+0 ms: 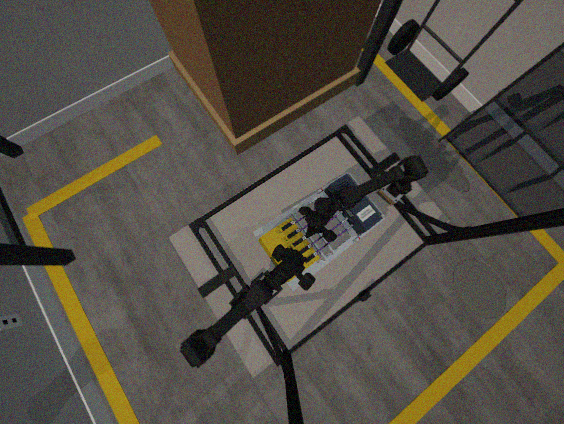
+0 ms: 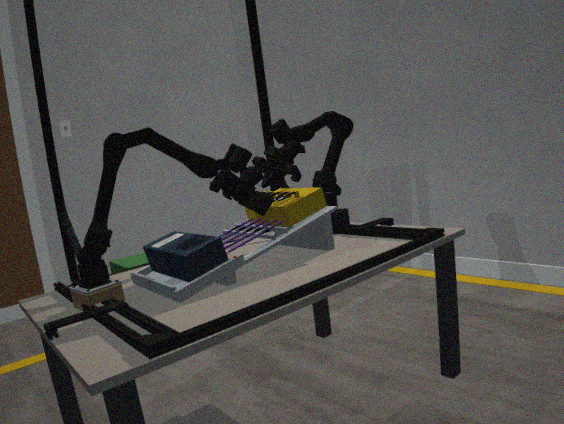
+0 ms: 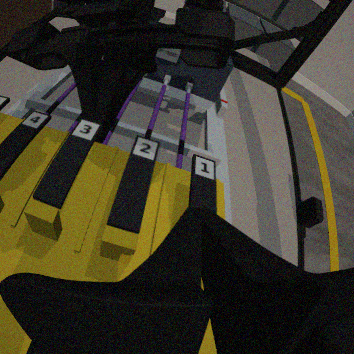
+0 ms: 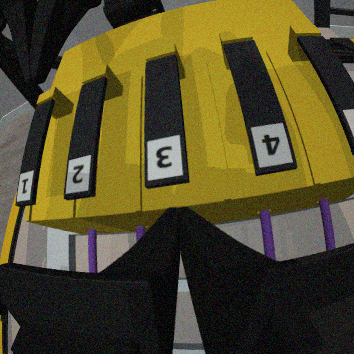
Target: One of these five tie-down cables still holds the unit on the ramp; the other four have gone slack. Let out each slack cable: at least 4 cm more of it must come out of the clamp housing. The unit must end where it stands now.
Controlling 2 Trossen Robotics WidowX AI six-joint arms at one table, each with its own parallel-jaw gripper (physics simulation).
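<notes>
A yellow clamp housing (image 1: 272, 241) (image 2: 299, 204) (image 3: 88, 197) (image 4: 211, 105) with black numbered levers sits at the top of a grey ramp (image 2: 311, 233). Purple cables (image 2: 247, 231) (image 3: 156, 105) (image 4: 267, 232) run down from it to the dark blue unit (image 1: 364, 212) (image 2: 183, 252). My left gripper (image 1: 297, 257) (image 2: 277, 185) (image 3: 195, 216) is shut and empty, its tips on lever 1 (image 3: 204, 175). My right gripper (image 1: 311, 232) (image 2: 264, 205) (image 4: 177, 216) is shut and empty, its tips at the housing's lower edge below lever 3 (image 4: 165, 116). The cable under lever 3 is hidden behind the fingers.
The ramp stands on a table (image 1: 259, 198) (image 2: 280, 290) edged by black frame rails (image 2: 322, 282). A green block (image 2: 126, 262) lies behind the unit. A black pole (image 2: 259, 71) rises behind the housing. A tall brown crate (image 1: 272, 63) and a hand truck (image 1: 427, 71) stand on the floor.
</notes>
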